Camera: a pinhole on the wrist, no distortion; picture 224 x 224 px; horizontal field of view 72.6 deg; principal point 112.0 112.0 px. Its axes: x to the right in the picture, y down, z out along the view. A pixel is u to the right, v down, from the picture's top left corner.
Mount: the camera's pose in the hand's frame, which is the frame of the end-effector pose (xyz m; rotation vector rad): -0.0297 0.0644 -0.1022 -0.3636 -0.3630 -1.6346
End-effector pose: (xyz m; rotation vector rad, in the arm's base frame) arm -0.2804 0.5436 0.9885 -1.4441 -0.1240 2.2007
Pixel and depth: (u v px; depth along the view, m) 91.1 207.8 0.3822
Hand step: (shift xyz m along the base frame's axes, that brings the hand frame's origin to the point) -0.3574 -0.0808 -0.1769
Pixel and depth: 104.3 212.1 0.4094
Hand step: -0.3931 -0.0449 -0.1755
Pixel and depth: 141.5 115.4 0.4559
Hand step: -0.3654 -0.1032 0.1016
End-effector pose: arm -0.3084 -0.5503 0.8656 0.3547 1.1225 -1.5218
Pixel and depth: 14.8 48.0 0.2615
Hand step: 0.3556 0.0636 -0.0357
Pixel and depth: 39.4 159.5 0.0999
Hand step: 0.1175 0.0381 -0.0884
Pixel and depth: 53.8 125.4 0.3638
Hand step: 0.3575 -0.1046 -0.0906
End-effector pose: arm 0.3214 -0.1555 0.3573 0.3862 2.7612 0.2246
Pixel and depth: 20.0 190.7 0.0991
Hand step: -0.0025 0.1533 0.0583
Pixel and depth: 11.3 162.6 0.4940
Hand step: 0.0467 0.6032 -0.1285
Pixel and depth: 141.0 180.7 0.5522
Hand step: 0.0040 0.2940 -0.4434
